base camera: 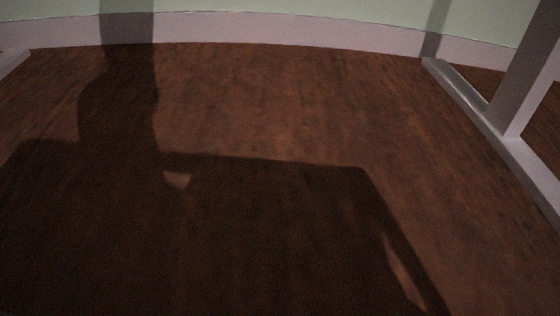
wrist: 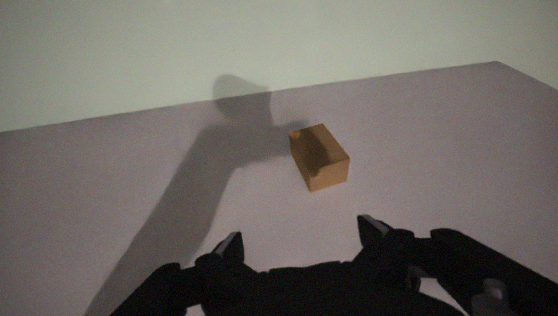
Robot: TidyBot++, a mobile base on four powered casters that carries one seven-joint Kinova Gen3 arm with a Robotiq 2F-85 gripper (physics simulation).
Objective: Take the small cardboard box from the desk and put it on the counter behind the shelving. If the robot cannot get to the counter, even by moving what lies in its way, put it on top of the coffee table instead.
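Places are measured from the arm's base along level axes (x ahead, y left, z up), in millimetres.
Pixels of known places: gripper, fingertip midpoint: [wrist: 300, 236].
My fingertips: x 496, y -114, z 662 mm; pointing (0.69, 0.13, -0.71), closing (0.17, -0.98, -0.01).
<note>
Behind a point stands the place of what it marks.
The small cardboard box [wrist: 327, 162] @(x 626, y -143, z 603 mm) lies on the pale desk top [wrist: 430, 125] @(x 761, y -339, z 553 mm) in the wrist view, a little right of the middle, turned at an angle. The arm's shadow falls across part of its top. My gripper [wrist: 300, 236] @(x 496, y -114, z 662 mm) is open and empty, with its fingers spread wide at the bottom of the wrist view. The box is ahead of the fingertips and apart from them. The counter, the shelving and the coffee table cannot be made out in these views.
A pale green wall [wrist: 150, 45] @(x 946, y 269, z 705 mm) stands behind the desk top. In the base camera view, a grey-white metal leg frame [base camera: 517, 145] stands on the brown wood floor [base camera: 300, 110] @(x 623, y -45, z -397 mm) at the right, and the end of another pale bar [base camera: 15, 58] shows at the left. A pale baseboard [base camera: 260, 30] @(x 955, y 65, z -358 mm) runs behind.
</note>
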